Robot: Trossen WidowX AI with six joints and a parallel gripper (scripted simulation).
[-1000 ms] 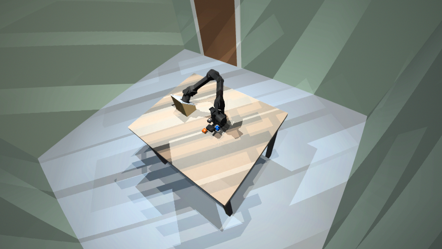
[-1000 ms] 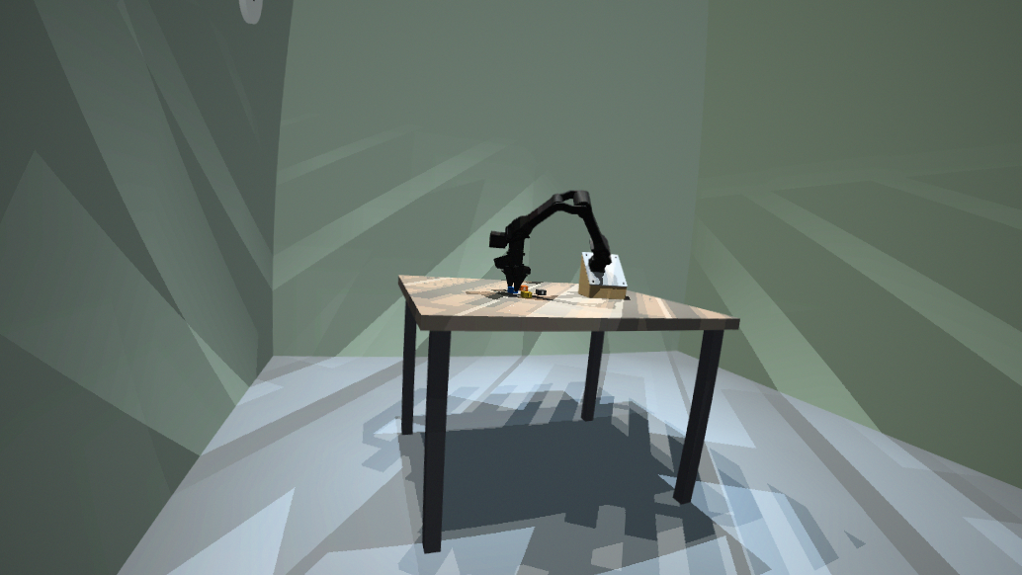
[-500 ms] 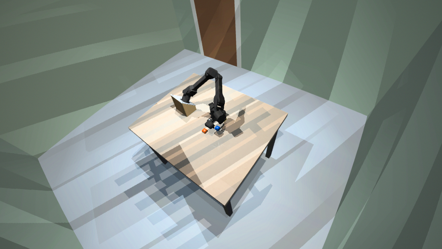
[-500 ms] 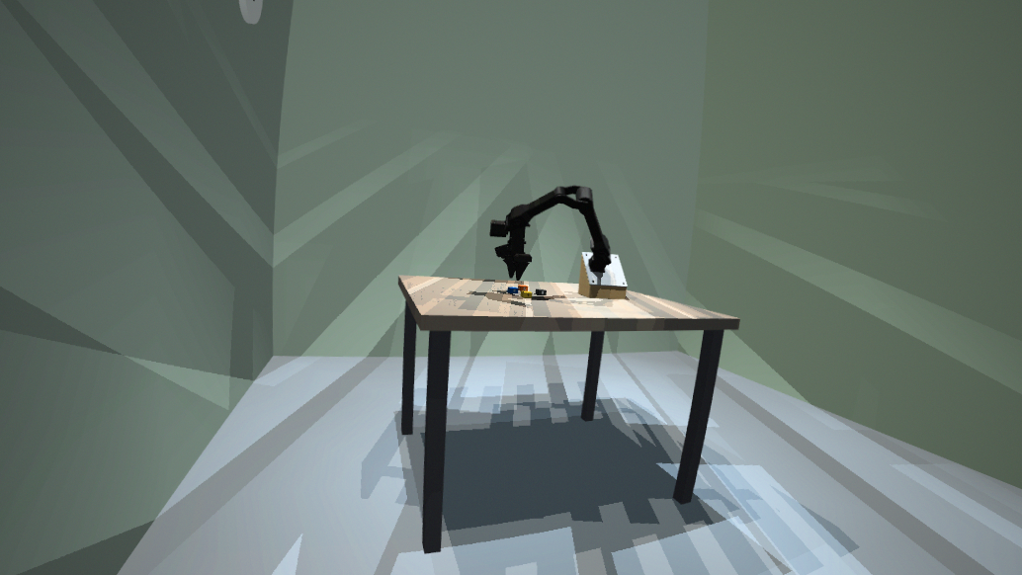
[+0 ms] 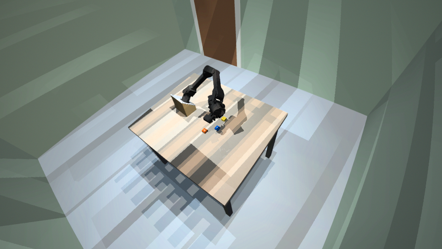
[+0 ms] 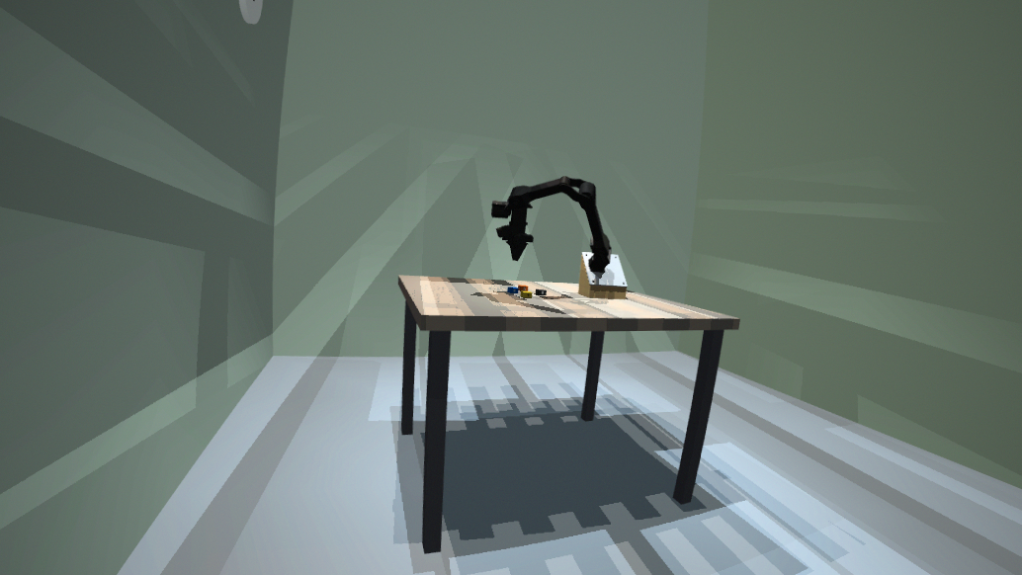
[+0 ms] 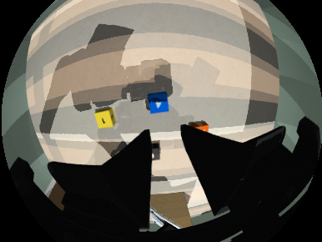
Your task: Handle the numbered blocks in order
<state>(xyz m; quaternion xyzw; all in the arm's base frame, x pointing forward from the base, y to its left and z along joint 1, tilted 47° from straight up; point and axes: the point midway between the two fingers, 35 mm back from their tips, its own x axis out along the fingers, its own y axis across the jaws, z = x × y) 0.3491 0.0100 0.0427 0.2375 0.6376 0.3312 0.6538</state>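
Now: gripper tip 11 cm above the orange block, 9 cm to the left of it and 6 cm past it. From my gripper tip the other things lie so: black block 11 cm below, 11 cm behind, 1 cm to the left; yellow block 11 cm below, 10 cm to the left, 3 cm behind; blue block 11 cm below.
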